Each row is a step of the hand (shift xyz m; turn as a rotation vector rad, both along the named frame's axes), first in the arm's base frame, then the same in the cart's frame.
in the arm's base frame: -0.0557 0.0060 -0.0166 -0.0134 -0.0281 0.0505
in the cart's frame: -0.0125 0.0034 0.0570 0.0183 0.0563 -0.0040
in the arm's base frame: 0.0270 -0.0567 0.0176 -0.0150 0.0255 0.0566
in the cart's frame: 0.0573 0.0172 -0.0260 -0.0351 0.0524 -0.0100
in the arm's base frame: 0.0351 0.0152 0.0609 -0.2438 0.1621 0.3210
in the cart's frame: -0.0176 0.0405 -0.0568 -0.2418 0.3501 0.0877
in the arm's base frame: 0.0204 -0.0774 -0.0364 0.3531 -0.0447 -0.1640
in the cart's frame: 0.0839 -0.0261 0.0025 0.1229 -0.2672 -0.2590
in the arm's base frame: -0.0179 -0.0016 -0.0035 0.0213 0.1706 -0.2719
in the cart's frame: -0.0008 0.0034 0.0180 -0.1258 -0.2886 0.0662
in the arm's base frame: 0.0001 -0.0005 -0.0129 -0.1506 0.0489 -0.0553
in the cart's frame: 0.0023 -0.0118 0.0048 -0.0643 -0.0064 0.1548
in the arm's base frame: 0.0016 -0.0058 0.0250 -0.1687 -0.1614 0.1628
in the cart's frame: 0.0025 0.0234 -0.0103 0.1083 0.2393 0.1098
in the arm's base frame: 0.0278 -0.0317 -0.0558 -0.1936 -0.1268 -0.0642
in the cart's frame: 0.0431 -0.0550 -0.0015 0.1018 0.0337 0.2149
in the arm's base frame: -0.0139 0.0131 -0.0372 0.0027 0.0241 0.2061
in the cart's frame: -0.0099 -0.0316 0.0255 -0.0516 0.1833 -0.0825
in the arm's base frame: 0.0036 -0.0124 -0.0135 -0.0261 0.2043 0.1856
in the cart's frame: 0.0146 -0.0113 0.0030 -0.2295 0.1409 -0.0659
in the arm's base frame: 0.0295 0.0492 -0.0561 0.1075 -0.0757 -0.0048
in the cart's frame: -0.0356 -0.0711 -0.0108 0.0919 -0.0284 -0.0898
